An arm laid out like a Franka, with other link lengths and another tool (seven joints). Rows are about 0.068 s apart.
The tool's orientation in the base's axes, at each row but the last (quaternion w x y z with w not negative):
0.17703, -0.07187, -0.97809, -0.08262
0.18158, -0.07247, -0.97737, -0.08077
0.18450, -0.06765, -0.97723, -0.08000
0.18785, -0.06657, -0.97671, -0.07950
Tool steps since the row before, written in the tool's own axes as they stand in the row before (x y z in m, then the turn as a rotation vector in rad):
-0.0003, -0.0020, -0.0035, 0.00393, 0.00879, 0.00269
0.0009, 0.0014, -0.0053, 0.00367, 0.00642, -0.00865
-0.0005, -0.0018, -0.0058, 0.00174, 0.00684, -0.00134
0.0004, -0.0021, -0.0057, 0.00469, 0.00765, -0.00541
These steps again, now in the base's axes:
0.0011, -0.0026, 0.0029, -0.00305, 0.00952, 0.00012
0.0012, 0.0005, 0.0054, 0.00068, 0.00509, 0.01016
0.0022, -0.0029, 0.0049, -0.00003, 0.00663, 0.00278
0.0013, -0.0030, 0.0051, -0.00117, 0.00698, 0.00773

